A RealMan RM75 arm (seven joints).
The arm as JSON. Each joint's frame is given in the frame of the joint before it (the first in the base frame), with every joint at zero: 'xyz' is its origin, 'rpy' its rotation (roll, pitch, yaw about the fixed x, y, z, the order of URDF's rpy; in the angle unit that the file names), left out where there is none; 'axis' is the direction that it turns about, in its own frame. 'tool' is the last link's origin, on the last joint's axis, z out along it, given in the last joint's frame.
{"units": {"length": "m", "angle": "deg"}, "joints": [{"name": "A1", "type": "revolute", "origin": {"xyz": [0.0, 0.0, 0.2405]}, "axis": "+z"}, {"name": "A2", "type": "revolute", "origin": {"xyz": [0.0, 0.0, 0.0]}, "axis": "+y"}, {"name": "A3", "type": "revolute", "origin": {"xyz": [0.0, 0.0, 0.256]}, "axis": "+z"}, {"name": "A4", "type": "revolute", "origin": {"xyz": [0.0, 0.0, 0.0]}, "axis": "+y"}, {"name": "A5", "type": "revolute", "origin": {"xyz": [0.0, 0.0, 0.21]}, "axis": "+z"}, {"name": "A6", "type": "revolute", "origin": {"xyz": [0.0, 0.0, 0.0]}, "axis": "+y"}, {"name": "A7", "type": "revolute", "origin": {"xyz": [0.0, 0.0, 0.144]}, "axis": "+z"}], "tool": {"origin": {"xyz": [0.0, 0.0, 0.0]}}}
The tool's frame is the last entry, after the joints.
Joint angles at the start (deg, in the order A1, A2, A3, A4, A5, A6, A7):
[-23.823, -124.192, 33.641, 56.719, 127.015, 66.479, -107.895]
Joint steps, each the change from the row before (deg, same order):
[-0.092, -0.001, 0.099, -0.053, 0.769, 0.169, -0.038]
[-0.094, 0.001, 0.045, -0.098, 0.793, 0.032, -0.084]
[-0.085, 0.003, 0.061, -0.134, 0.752, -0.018, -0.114]
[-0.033, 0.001, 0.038, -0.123, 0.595, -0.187, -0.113]
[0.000, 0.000, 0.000, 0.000, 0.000, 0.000, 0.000]
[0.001, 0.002, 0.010, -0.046, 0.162, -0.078, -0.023]
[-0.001, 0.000, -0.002, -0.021, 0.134, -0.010, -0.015]
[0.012, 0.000, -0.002, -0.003, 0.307, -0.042, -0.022]
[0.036, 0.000, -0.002, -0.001, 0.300, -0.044, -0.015]
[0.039, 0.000, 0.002, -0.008, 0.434, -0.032, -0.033]
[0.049, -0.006, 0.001, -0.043, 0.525, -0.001, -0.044]
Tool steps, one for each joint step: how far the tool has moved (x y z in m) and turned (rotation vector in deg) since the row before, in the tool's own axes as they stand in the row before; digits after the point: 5 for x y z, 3 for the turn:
[-0.00139, 0.00048, 0.00066, -0.075, -0.757, 0.361]
[-0.00151, 0.00002, 0.00062, 0.072, -0.730, 0.258]
[-0.00158, -0.00002, 0.00069, 0.089, -0.708, 0.193]
[-0.00143, -0.00052, 0.00045, 0.249, -0.524, 0.088]
[0.00000, 0.00000, 0.00000, 0.000, 0.000, 0.000]
[-0.00048, -0.00023, 0.00011, 0.094, -0.144, 0.017]
[-0.00037, -0.00010, 0.00004, 0.038, -0.122, 0.023]
[-0.00074, -0.00036, -0.00004, 0.134, -0.260, 0.089]
[-0.00088, -0.00043, -0.00012, 0.147, -0.263, 0.077]
[-0.00123, -0.00048, -0.00011, 0.170, -0.390, 0.109]
[-0.00170, -0.00042, -0.00004, 0.149, -0.500, 0.099]

